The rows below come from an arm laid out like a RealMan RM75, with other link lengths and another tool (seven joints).
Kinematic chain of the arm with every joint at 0, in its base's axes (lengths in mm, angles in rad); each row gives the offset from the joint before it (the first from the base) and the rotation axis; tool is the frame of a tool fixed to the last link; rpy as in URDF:
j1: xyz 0 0 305.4 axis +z
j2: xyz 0 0 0 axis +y
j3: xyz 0 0 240.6 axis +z
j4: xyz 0 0 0 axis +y
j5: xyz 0 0 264.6 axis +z
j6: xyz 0 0 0 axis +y
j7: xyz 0 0 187.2 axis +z
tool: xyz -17 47 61 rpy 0 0.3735 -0.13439
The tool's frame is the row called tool.
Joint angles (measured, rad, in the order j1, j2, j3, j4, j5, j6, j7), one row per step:
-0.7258 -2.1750 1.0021 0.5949 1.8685 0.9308 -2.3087
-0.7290 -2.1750 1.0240 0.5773 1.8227 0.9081 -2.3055
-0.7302 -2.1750 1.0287 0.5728 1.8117 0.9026 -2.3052
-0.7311 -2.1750 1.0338 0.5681 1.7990 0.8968 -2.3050
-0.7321 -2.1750 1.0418 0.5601 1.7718 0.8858 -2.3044
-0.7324 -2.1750 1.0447 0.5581 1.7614 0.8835 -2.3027
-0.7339 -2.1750 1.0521 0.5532 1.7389 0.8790 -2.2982
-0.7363 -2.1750 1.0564 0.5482 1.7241 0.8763 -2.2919
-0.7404 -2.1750 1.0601 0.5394 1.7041 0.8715 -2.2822
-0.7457 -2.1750 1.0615 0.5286 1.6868 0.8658 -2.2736
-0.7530 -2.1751 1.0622 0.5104 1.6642 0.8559 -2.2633
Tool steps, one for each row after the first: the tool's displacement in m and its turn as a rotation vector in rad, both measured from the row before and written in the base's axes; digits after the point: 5 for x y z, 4 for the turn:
0.00334 0.00218 -0.00266 0.0075 -0.0206 0.0152
0.00084 0.00065 -0.00056 0.0019 -0.0054 0.0044
0.00087 0.00073 -0.00046 0.0022 -0.0066 0.0053
0.00181 0.00202 0.00012 0.0069 -0.0159 0.0120
0.00108 0.00055 0.00023 0.0023 -0.0061 0.0020
0.00266 0.00088 0.00008 0.0038 -0.0122 0.0025
0.00189 0.00038 -0.00035 0.0022 -0.0066 -0.0009
0.00211 0.00084 -0.00047 0.0040 -0.0089 0.0005
0.00151 0.00102 -0.00071 0.0036 -0.0078 0.0029
0.00065 0.00136 -0.00160 0.0040 -0.0101 0.0094

